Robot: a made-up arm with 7 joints.
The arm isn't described. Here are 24 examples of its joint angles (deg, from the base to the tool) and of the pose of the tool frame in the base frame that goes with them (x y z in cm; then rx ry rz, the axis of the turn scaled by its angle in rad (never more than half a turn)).
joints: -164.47 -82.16 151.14 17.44 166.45 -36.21 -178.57
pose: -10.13 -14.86 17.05 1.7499 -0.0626 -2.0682
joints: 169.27 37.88 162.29 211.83 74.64 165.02 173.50
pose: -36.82 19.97 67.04 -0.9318 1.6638 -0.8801
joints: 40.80 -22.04 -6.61 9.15 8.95 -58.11 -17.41
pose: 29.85 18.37 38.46 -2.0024 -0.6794 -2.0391
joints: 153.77 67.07 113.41 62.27 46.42 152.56 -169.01
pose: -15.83 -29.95 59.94 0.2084 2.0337 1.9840
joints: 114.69 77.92 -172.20 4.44 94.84 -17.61 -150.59
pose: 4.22 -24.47 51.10 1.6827 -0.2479 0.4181
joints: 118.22 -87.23 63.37 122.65 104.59 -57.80 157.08
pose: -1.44 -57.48 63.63 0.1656 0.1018 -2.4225
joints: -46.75 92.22 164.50 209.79 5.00 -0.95 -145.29
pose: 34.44 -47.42 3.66 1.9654 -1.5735 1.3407
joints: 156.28 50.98 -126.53 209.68 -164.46 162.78 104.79
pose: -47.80 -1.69 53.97 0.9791 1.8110 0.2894
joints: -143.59 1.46 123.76 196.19 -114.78 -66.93 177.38
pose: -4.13 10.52 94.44 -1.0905 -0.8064 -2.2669
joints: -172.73 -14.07 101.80 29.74 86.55 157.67 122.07
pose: 19.11 -27.46 30.66 0.2520 0.9976 2.3300
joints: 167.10 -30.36 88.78 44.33 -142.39 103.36 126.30
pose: -14.89 -48.99 43.19 0.3496 -0.2394 -0.0672
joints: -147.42 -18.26 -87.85 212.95 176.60 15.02 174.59
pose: 30.41 -7.97 95.99 0.0745 0.9421 -1.1776
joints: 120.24 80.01 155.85 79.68 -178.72 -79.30 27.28
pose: -20.30 1.13 75.88 1.4229 0.9855 -0.0891
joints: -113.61 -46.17 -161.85 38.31 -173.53 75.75 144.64
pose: -1.28 34.52 -2.03 -1.4430 -1.7118 -1.3491
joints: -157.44 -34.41 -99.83 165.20 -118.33 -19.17 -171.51
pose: 26.36 28.79 96.35 -0.5480 0.1443 0.0522
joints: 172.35 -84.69 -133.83 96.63 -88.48 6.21 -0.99
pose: 48.53 38.24 4.34 -2.0405 -1.7336 -0.9122
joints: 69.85 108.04 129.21 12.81 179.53 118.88 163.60
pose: -27.73 6.82 60.44 -1.3411 0.0971 0.6020
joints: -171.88 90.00 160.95 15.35 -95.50 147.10 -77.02
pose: 9.59 -17.60 57.26 2.1901 0.5446 -1.4586
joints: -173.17 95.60 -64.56 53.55 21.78 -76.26 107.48
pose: -22.51 41.91 16.25 -1.0554 -1.2261 -0.1820
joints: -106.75 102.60 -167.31 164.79 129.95 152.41 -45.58
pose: -25.56 -56.88 21.64 -1.5152 1.4704 0.9250
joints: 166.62 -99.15 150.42 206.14 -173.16 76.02 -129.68
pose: 66.16 -2.47 49.18 -0.2225 -0.4505 -2.3315
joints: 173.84 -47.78 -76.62 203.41 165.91 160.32 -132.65
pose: 35.70 -25.99 65.78 -2.3683 -0.7549 1.1077
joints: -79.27 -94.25 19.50 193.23 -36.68 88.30 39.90
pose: -19.34 67.56 26.89 -0.5487 0.1533 2.5220
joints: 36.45 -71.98 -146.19 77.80 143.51 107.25 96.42
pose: -14.54 -54.78 5.40 0.7633 -0.3982 0.1949
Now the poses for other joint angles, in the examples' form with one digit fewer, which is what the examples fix.
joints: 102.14 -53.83 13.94 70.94 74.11 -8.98 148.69
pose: -9.4 15.4 92.7 -0.708 0.956 2.275
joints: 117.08 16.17 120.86 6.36 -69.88 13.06 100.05
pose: -6.4 -27.9 17.2 0.681 -2.952 0.216
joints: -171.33 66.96 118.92 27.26 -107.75 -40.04 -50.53
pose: 21.8 -20.2 53.9 0.678 1.253 1.343
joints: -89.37 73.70 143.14 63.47 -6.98 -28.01 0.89
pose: 32.8 -8.4 85.1 -0.683 0.227 -1.681
